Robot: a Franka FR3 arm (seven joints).
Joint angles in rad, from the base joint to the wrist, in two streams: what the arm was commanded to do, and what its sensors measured. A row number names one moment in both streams.
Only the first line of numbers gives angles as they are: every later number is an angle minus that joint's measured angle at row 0.
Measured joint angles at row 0:
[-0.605 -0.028 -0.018 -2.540 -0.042 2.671 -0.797]
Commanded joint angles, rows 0 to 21:
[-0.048 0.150 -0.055 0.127 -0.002 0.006 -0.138]
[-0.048 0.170 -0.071 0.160 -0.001 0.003 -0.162]
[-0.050 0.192 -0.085 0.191 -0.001 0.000 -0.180]
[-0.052 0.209 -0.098 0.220 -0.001 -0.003 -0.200]
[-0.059 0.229 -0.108 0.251 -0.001 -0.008 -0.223]
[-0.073 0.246 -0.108 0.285 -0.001 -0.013 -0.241]
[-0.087 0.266 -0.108 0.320 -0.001 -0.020 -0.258]
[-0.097 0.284 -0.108 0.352 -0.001 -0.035 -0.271]
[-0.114 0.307 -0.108 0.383 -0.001 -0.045 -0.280]
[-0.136 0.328 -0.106 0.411 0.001 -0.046 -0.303]
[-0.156 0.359 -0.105 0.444 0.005 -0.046 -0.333]
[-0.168 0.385 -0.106 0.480 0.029 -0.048 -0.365]
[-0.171 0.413 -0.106 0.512 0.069 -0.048 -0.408]
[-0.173 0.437 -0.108 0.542 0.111 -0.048 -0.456]
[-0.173 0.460 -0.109 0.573 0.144 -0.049 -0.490]
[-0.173 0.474 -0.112 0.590 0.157 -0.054 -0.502]
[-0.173 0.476 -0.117 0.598 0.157 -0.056 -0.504]
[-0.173 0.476 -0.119 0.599 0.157 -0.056 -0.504]
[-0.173 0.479 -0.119 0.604 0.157 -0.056 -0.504]
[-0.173 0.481 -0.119 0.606 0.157 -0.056 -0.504]
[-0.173 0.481 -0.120 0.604 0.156 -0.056 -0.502]
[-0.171 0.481 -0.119 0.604 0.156 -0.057 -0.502]
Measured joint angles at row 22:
[-0.163 0.426 -0.124 0.566 0.130 -0.043 -0.472]
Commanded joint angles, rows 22 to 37:
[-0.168 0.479 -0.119 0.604 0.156 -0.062 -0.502]
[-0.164 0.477 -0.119 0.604 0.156 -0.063 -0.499]
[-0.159 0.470 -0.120 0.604 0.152 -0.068 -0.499]
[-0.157 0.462 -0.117 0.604 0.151 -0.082 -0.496]
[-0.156 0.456 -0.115 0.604 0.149 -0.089 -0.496]
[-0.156 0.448 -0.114 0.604 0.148 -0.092 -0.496]
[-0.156 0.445 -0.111 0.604 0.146 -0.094 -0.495]
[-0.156 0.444 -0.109 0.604 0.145 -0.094 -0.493]
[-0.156 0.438 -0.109 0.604 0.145 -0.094 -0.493]
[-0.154 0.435 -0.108 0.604 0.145 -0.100 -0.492]
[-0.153 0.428 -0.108 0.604 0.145 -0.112 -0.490]
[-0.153 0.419 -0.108 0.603 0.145 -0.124 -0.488]
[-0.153 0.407 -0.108 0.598 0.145 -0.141 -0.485]
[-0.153 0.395 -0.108 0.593 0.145 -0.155 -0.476]
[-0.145 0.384 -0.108 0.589 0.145 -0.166 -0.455]
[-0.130 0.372 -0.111 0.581 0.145 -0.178 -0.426]
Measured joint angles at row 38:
[-0.158 0.420 -0.106 0.597 0.130 -0.120 -0.474]
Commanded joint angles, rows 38 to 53:
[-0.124 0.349 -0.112 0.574 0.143 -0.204 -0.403]
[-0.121 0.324 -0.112 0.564 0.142 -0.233 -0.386]
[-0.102 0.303 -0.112 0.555 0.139 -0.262 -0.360]
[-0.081 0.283 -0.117 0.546 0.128 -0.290 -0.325]
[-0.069 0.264 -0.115 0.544 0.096 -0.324 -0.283]
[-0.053 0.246 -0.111 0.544 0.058 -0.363 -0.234]
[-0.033 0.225 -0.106 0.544 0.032 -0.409 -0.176]
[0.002 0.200 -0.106 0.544 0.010 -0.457 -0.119]
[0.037 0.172 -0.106 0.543 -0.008 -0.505 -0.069]
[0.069 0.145 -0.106 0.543 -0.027 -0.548 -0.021]
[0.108 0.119 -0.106 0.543 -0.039 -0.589 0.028]
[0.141 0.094 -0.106 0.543 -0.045 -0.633 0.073]
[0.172 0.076 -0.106 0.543 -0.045 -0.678 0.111]
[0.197 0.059 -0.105 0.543 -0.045 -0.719 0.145]
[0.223 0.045 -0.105 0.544 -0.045 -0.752 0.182]
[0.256 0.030 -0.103 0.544 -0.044 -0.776 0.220]
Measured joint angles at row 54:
[0.184 0.100 -0.097 0.583 -0.025 -0.705 0.117]
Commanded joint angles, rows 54 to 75:
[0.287 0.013 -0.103 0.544 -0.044 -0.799 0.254]
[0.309 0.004 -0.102 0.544 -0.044 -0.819 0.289]
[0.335 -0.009 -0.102 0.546 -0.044 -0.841 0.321]
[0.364 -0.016 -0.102 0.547 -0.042 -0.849 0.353]
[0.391 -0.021 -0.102 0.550 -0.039 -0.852 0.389]
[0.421 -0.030 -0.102 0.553 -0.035 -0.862 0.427]
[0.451 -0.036 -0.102 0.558 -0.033 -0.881 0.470]
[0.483 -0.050 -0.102 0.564 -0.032 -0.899 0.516]
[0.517 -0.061 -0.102 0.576 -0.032 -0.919 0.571]
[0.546 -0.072 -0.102 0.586 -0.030 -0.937 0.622]
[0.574 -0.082 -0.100 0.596 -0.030 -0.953 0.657]
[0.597 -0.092 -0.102 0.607 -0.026 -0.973 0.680]
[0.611 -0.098 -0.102 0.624 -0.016 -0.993 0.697]
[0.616 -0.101 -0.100 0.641 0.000 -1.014 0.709]
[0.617 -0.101 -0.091 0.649 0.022 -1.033 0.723]
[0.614 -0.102 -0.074 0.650 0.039 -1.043 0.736]
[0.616 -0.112 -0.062 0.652 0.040 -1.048 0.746]
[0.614 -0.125 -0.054 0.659 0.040 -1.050 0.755]
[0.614 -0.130 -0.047 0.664 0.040 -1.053 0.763]
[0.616 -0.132 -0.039 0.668 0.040 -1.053 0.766]
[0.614 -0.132 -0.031 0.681 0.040 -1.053 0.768]
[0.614 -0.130 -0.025 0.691 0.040 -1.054 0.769]
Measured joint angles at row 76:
[0.613 -0.123 -0.042 0.655 0.023 -1.024 0.748]
